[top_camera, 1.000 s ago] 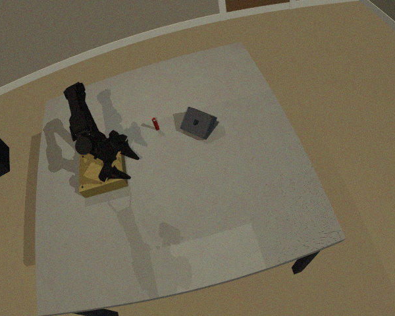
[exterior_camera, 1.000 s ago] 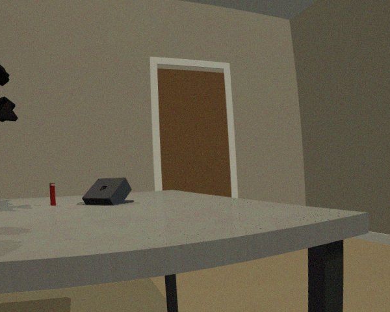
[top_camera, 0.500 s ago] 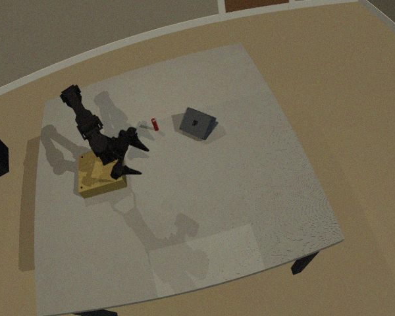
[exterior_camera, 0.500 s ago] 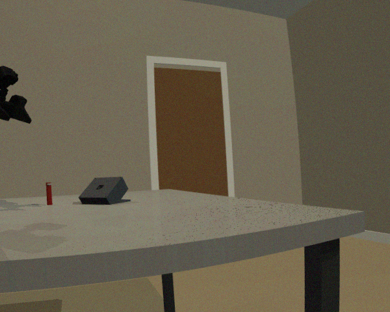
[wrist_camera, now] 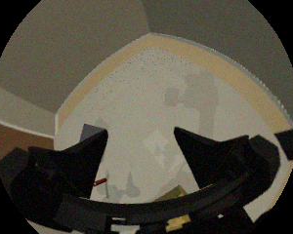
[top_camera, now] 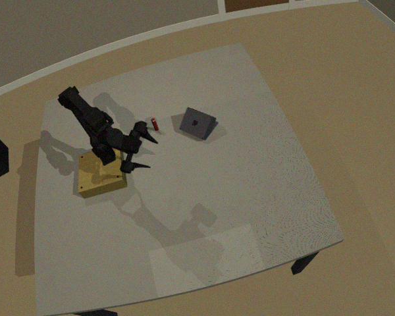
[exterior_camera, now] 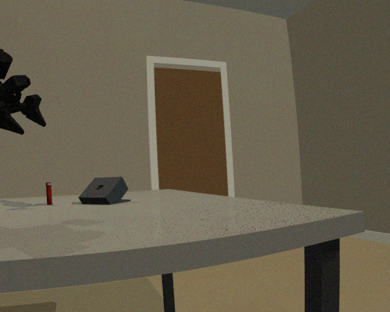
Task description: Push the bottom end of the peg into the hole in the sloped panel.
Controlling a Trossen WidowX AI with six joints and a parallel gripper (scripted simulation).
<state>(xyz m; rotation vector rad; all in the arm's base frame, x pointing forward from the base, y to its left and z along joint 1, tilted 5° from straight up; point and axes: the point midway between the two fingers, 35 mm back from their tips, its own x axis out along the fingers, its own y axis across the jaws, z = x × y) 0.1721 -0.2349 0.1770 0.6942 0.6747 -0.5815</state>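
My gripper tip is now 70 mm short of the peg, 300 mm to the right of it and 170 mm above it. Round my gripper tip: sloped panel (240 mm ahead, 200 mm to the left, 190 mm below).
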